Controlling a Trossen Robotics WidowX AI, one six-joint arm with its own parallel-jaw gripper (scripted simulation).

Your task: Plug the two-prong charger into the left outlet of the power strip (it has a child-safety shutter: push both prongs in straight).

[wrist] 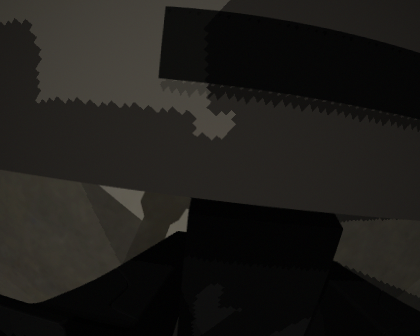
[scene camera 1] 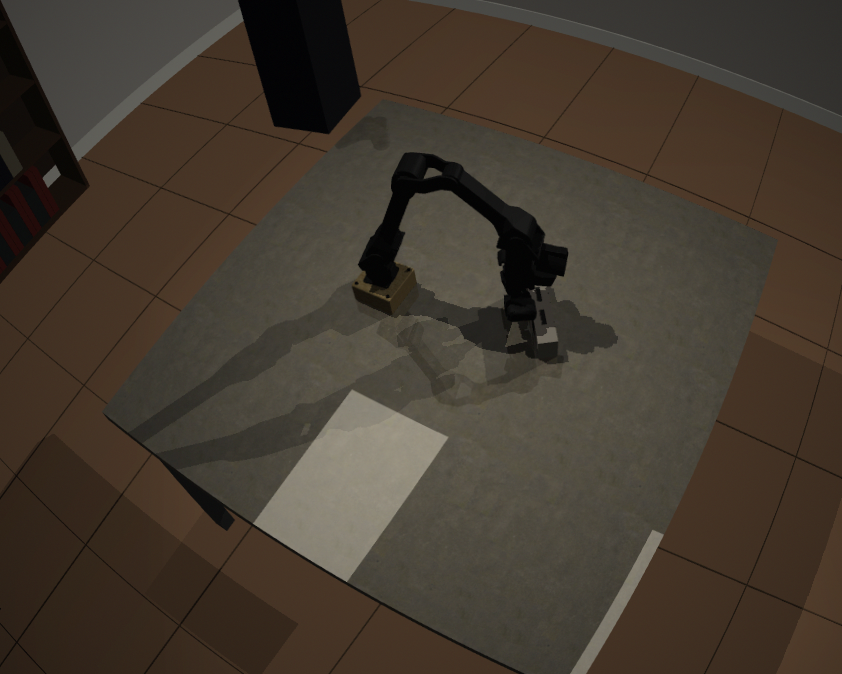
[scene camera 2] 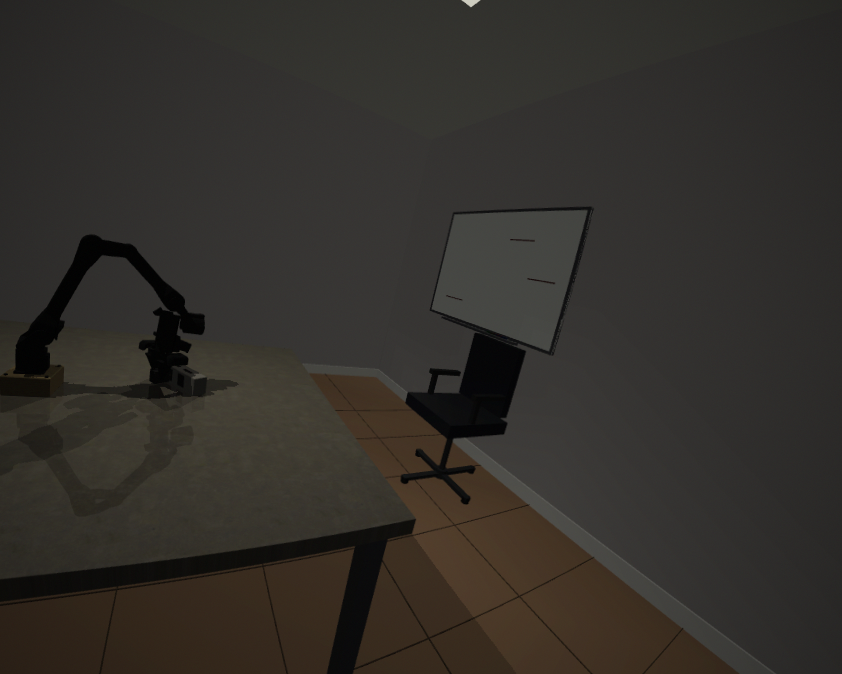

Labels:
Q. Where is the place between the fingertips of my gripper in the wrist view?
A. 240,252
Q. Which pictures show my gripper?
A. The wrist view, scene camera 1 and scene camera 2: all of them.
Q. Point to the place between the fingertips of my gripper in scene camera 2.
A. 158,378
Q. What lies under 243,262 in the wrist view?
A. A two-prong charger.

